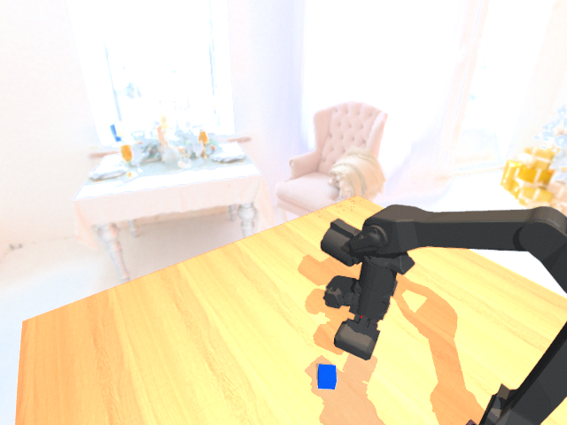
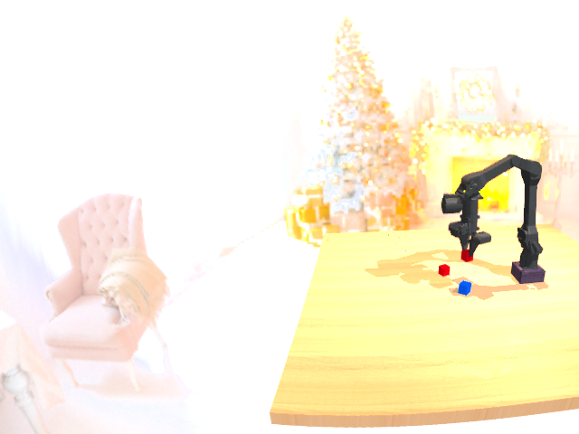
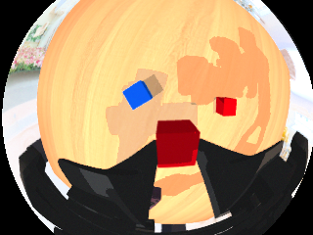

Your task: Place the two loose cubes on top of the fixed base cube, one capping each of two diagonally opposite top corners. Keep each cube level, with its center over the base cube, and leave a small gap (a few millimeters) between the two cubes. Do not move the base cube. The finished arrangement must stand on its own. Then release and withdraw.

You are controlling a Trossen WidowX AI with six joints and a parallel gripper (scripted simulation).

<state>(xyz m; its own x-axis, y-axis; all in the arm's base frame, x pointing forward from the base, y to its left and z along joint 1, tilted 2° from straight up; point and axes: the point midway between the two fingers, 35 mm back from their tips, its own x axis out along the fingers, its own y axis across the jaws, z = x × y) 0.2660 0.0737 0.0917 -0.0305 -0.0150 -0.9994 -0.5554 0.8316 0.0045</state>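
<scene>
The blue cube is 10 mm ahead of my gripper tip, 70 mm to the left of it and 100 mm below it. From my gripper tip the other things lie so: red cube 80 mm ahead, 90 mm to the right, 100 mm below.
</scene>
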